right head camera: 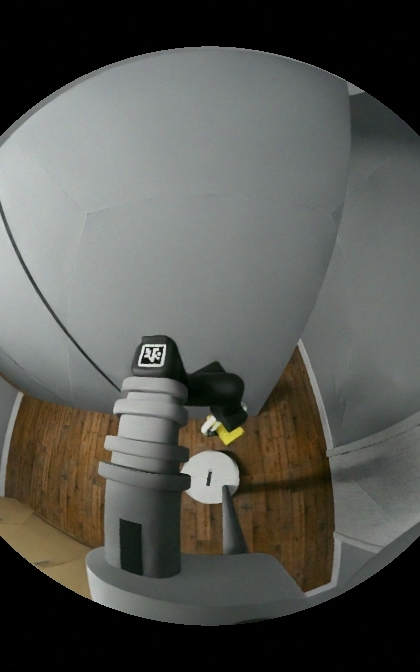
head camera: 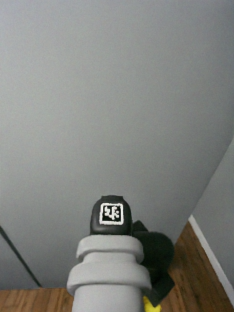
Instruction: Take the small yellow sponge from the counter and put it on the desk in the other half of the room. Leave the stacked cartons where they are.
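Where they show: hand at its tool point: [right head camera: 223,426]; robot's base at its link origin: [right head camera: 210,475].
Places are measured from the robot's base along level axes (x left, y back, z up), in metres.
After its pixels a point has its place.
Note:
The small yellow sponge [head camera: 151,305] {y -0.196, x -0.116, z 1.002 m} [right head camera: 231,435] {y -0.180, x -0.107, z 1.001 m} is held at my gripper [right head camera: 220,426] {y -0.217, x -0.087, z 0.960 m}, below the black wrist. The gripper is shut on it, with a pale fingertip at the sponge's left side in the right head camera view. The wrist hides part of the sponge and most of the fingers. The sponge is off the counter, above the wooden floor. In the head camera view a small piece of the sponge shows at the bottom edge. The desk and the stacked cartons cannot be made out in either view.
A tall grey partition [head camera: 110,110] {y -0.497, x 0.012, z 1.424 m} [right head camera: 210,280] {y -0.499, x -0.063, z 1.274 m} fills the space close ahead of the arm. A grey wall [head camera: 222,200] {y -0.926, x -1.004, z 0.571 m} [right head camera: 372,320] {y -0.666, x -1.011, z 0.949 m} with a white baseboard stands at the right. A tan surface [right head camera: 45,550] is at lower left, and a pale grey surface [right head camera: 375,485] {y 0.276, x -1.013, z 0.534 m} at right. Wooden floor [right head camera: 280,450] {y -0.165, x -0.571, z -0.028 m} lies below.

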